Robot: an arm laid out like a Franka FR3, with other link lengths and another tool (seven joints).
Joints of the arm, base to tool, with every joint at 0 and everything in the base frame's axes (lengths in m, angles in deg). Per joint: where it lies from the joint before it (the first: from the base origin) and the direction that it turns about. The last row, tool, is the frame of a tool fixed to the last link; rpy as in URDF.
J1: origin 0 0 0.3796 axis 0 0 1
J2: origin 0 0 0 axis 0 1 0
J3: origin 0 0 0.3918 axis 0 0 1
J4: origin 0.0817 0 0 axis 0 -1 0
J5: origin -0.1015 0 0.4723 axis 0 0 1
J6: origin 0 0 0 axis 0 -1 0
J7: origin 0.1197 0 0 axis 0 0 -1
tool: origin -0.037 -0.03 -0.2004 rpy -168.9 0 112.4
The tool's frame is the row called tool.
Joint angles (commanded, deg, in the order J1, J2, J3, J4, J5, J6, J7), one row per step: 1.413 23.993 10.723 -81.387 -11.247 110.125 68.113; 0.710 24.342 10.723 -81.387 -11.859 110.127 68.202; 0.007 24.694 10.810 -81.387 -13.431 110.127 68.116; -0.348 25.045 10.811 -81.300 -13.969 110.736 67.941; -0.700 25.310 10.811 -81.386 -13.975 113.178 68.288; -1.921 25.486 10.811 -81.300 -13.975 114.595 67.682; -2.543 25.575 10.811 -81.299 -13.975 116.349 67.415; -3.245 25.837 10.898 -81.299 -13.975 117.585 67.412; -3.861 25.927 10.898 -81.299 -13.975 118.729 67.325; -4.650 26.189 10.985 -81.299 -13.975 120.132 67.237; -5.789 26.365 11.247 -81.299 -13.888 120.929 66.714
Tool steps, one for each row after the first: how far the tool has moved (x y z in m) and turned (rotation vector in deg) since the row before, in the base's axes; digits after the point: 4 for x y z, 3 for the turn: 0.0027 -0.0114 -0.0049 -0.574 0.215 -0.631; 0.0028 -0.0132 -0.0049 -1.460 0.062 -0.119; 0.0039 -0.0060 -0.0030 -0.372 -0.396 0.049; 0.0087 -0.0022 -0.0005 0.578 -2.045 -0.309; 0.0071 -0.0166 0.0009 0.222 -1.203 -0.417; 0.0065 -0.0076 0.0020 0.301 -1.580 -0.094; 0.0051 -0.0080 -0.0013 0.282 -0.940 -0.434; 0.0044 -0.0081 0.0010 0.189 -1.013 -0.360; 0.0054 -0.0094 -0.0009 0.270 -1.100 -0.416; 0.0033 -0.0131 -0.0006 0.206 -0.550 -0.309
